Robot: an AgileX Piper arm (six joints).
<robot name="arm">
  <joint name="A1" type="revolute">
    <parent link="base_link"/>
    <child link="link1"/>
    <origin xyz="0 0 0.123" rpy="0 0 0"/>
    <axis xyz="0 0 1"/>
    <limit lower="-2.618" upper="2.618"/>
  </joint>
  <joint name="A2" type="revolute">
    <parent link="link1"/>
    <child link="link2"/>
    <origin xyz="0 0 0" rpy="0 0 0"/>
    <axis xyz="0 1 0"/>
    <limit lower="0" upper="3.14"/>
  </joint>
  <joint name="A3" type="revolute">
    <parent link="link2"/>
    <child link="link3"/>
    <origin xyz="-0.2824 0 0.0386" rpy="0 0 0"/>
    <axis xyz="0 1 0"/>
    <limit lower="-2.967" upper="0"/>
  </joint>
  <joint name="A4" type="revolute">
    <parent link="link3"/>
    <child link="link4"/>
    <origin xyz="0.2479 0 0.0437" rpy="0 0 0"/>
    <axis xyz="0.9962 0 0.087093"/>
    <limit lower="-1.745" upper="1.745"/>
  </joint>
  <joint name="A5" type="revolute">
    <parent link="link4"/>
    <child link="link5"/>
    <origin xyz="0 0 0" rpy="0 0 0"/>
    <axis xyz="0 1 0"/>
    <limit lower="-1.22" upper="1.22"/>
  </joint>
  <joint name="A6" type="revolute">
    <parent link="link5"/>
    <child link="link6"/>
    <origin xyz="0.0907 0 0.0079" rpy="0 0 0"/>
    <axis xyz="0.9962 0 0.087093"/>
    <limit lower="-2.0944" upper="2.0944"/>
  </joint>
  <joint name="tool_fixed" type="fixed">
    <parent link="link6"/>
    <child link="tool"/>
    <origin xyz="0 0 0" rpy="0 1.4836 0"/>
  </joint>
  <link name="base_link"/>
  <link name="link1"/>
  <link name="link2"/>
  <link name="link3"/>
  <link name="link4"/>
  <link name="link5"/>
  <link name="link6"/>
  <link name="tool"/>
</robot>
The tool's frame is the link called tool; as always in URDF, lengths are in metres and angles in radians.
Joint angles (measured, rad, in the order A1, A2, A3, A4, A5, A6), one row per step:
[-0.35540, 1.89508, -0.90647, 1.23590, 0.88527, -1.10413]
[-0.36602, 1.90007, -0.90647, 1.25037, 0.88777, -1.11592]
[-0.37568, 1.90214, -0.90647, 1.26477, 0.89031, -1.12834]
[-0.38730, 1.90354, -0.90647, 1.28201, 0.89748, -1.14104]
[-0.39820, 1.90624, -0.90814, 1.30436, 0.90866, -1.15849]
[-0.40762, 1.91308, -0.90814, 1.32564, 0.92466, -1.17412]
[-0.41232, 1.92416, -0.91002, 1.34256, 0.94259, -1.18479]
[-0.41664, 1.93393, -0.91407, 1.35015, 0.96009, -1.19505]
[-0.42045, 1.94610, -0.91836, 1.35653, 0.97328, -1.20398]
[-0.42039, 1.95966, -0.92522, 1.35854, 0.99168, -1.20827]
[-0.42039, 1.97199, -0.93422, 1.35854, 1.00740, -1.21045]
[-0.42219, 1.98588, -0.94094, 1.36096, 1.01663, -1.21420]
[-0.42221, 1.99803, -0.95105, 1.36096, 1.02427, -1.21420]
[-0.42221, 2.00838, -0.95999, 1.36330, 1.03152, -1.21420]
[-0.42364, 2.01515, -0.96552, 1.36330, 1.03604, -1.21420]
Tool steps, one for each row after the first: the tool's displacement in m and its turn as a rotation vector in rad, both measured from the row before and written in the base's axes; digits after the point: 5 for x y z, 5 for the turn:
[0.00027, -0.00321, -0.00088, 0.00696, -0.00568, -0.01285]
[0.00025, -0.00291, 0.00005, 0.00544, -0.00890, -0.01152]
[0.00013, -0.00323, 0.00060, 0.01022, -0.01053, -0.01295]
[0.00071, -0.00293, 0.00092, 0.01365, -0.01549, -0.01112]
[0.00027, -0.00204, -0.00050, 0.01974, -0.00962, -0.00738]
[0.00072, -0.00061, -0.00156, 0.02209, -0.00407, -0.00138]
[0.00067, -0.00069, -0.00114, 0.01537, -0.00515, 0.00569]
[0.00081, -0.00086, -0.00214, 0.01280, -0.00181, 0.00371]
[0.00120, 0.00051, -0.00203, 0.01656, 0.00038, 0.01135]
[0.00158, 0.00012, -0.00149, 0.01304, -0.00052, 0.01014]
[0.00129, -0.00070, -0.00269, 0.00989, 0.00213, 0.00345]
[0.00201, -0.00052, -0.00175, 0.00707, 0.00081, 0.00427]
[0.00190, -0.00044, -0.00131, 0.00772, -0.00028, 0.00215]
[0.00098, -0.00073, -0.00100, 0.00420, 0.00049, 0.00110]

